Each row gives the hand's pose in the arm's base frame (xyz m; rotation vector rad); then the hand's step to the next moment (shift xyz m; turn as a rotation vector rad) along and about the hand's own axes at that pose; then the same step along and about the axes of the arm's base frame.
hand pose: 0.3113 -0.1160 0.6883 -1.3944 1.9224 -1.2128
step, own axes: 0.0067 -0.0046 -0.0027 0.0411 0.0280 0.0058
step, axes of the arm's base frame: -0.0023 -0.0056 0.0061 -0.0249 -0.0374 -0.0220
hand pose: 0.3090 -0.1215 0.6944 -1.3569 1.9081 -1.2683
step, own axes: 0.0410 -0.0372 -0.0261 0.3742 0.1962 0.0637
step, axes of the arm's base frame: -0.0194 -0.0296 0.0499 -0.1907 -0.3501 -0.1538
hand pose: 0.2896 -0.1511 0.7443 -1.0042 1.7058 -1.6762
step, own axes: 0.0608 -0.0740 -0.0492 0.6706 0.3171 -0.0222
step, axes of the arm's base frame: -0.0647 -0.0165 0.0845 -0.4470 -0.5457 -0.2307
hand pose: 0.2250 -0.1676 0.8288 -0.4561 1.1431 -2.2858
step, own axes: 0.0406 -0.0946 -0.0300 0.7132 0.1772 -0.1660
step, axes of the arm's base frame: -0.0775 0.0413 0.0615 -0.5989 -0.4117 -0.1987
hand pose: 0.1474 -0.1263 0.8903 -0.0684 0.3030 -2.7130
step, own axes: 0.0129 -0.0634 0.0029 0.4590 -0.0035 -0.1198
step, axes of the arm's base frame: -0.0364 0.0509 0.0169 -0.4326 -0.1573 -0.1145
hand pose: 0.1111 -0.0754 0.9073 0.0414 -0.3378 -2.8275
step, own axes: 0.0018 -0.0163 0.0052 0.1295 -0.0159 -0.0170
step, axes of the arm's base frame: -0.0067 0.0158 0.0012 -0.1274 -0.0267 -0.0195
